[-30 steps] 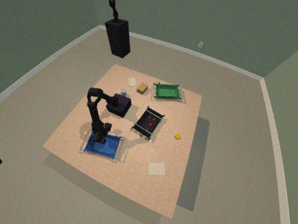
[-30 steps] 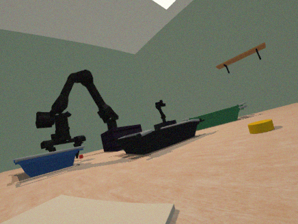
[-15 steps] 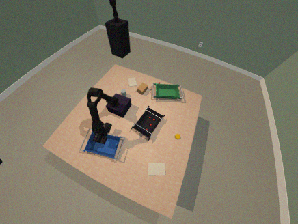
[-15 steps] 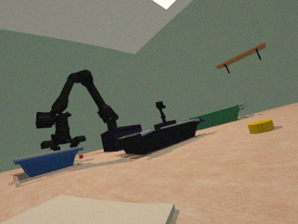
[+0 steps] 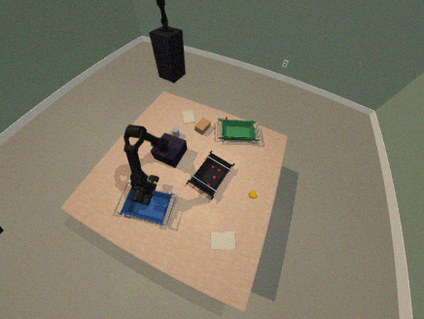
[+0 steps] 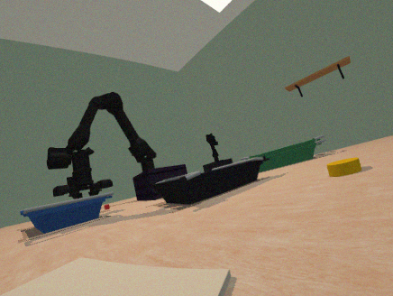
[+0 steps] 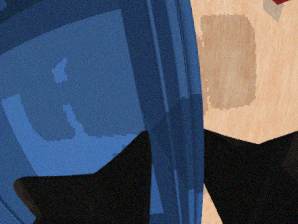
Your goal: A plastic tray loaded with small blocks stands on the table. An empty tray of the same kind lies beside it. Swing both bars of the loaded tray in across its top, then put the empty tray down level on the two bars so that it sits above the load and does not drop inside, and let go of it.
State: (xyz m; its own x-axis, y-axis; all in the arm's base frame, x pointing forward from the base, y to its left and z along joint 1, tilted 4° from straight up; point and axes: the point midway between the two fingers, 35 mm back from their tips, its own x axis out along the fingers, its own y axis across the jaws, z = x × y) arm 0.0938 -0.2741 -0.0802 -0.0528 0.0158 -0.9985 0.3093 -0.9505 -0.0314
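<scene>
The blue tray lies 8 cm to the right of my gripper tip, 3 cm above it and 2 cm ahead of it. From my gripper tip the other things lie so: yellow disc 59 cm ahead, 34 cm to the left; then tan box 66 cm to the left, 2 cm above, 1 cm behind.
</scene>
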